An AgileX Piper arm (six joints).
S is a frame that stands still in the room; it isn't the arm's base.
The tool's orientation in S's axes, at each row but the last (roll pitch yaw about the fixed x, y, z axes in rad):
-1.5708, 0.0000, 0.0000
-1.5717, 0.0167, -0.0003
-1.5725, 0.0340, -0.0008
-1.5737, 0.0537, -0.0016
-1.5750, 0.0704, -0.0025
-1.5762, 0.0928, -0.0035
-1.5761, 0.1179, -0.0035
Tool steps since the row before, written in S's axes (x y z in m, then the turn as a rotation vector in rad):
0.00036, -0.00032, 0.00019, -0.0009, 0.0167, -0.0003
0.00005, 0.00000, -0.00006, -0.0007, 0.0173, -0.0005
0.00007, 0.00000, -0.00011, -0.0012, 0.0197, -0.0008
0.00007, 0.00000, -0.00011, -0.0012, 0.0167, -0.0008
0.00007, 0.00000, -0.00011, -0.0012, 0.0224, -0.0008
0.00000, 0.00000, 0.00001, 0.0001, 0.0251, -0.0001
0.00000, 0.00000, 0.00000, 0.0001, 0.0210, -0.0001
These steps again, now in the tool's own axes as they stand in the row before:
0.00036, -0.00019, -0.00032, -0.0009, 0.0003, 0.0167
0.00005, 0.00006, 0.00000, -0.0007, 0.0005, 0.0173
0.00007, 0.00011, 0.00000, -0.0012, 0.0008, 0.0197
0.00008, 0.00011, 0.00000, -0.0012, 0.0008, 0.0167
0.00008, 0.00010, 0.00000, -0.0012, 0.0008, 0.0224
0.00000, -0.00001, 0.00000, 0.0000, 0.0000, 0.0251
0.00000, 0.00000, 0.00000, 0.0000, 0.0000, 0.0210

